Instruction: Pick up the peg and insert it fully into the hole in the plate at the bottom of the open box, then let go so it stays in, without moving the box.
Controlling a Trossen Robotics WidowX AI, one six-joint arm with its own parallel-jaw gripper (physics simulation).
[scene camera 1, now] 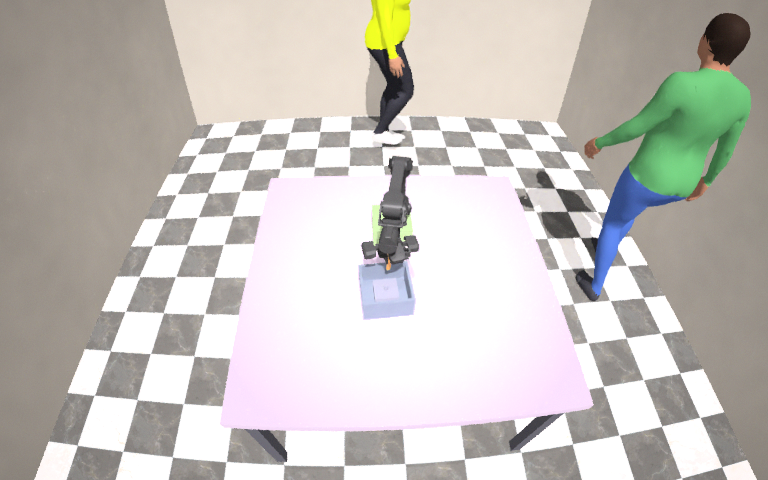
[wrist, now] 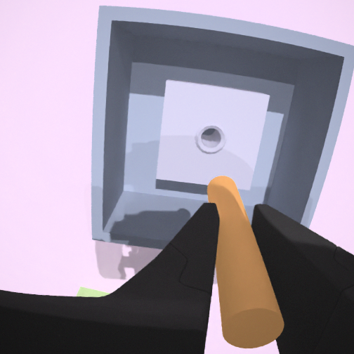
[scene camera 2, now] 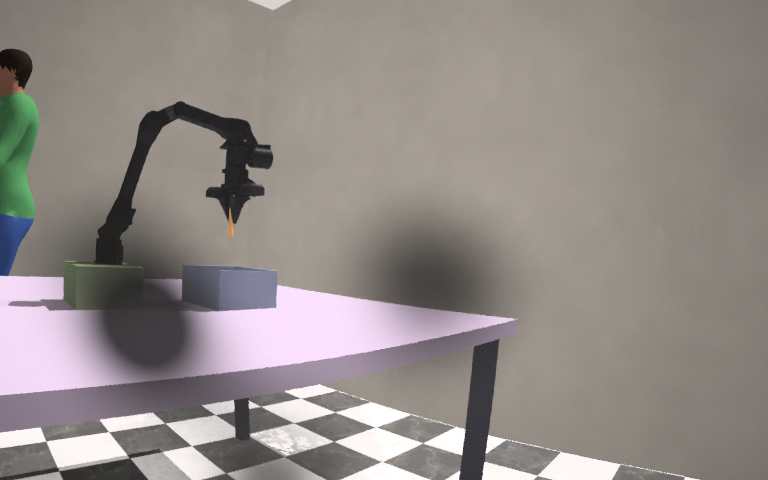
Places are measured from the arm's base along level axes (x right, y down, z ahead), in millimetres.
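Where they show: gripper, fingertip midpoint: (scene camera 1: pixel 389 263) (scene camera 2: pixel 232 223); arm's base at its link origin: (scene camera 2: pixel 108 263).
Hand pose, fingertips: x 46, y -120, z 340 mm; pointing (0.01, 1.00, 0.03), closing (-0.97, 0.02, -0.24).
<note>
Things, the pixels of their top centre, and the offset from my fingertips. Level surfaces: height alone.
- orange peg at its top centre: (scene camera 2: pixel 232 207) (scene camera 1: pixel 389 254) dx +1, dy -43, dz -6 mm
- blue-grey open box at its top centre: (scene camera 2: pixel 228 268) (scene camera 1: pixel 386 282) dx +8, dy +119, dz -9 mm
- pale plate at its top centre: (scene camera 1: pixel 385 287) dx +8, dy +156, dz -9 mm
- pink table at its surface level: dy +217 mm
The orange peg (scene camera 1: pixel 388 264) (scene camera 2: pixel 230 226) (wrist: pixel 242 260) is held between the fingers of my gripper (scene camera 2: pixel 233 219) (wrist: pixel 233 215), roughly upright, its lower end sticking out below the fingertips. In the second scene view the peg hangs in the air above the rim of the blue-grey open box (scene camera 1: pixel 387 311) (scene camera 2: pixel 247 291) (wrist: pixel 97 125). The pale plate (scene camera 1: pixel 379 295) (wrist: pixel 185 107) lies on the box's floor, with a round, ringed hole (scene camera 1: pixel 386 288) (wrist: pixel 210 138) near its middle. In the wrist view the peg's far end shows below the hole, over the plate's near edge.
The arm's base stands on a green block (scene camera 1: pixel 375 217) (scene camera 2: pixel 104 285) (wrist: pixel 92 292) behind the box, on the pink table (scene camera 1: pixel 481 350) (scene camera 2: pixel 339 328) (wrist: pixel 45 150). The box walls stand around the plate. Two people (scene camera 1: pixel 685 130) (scene camera 1: pixel 390 67) stand beyond the table.
</note>
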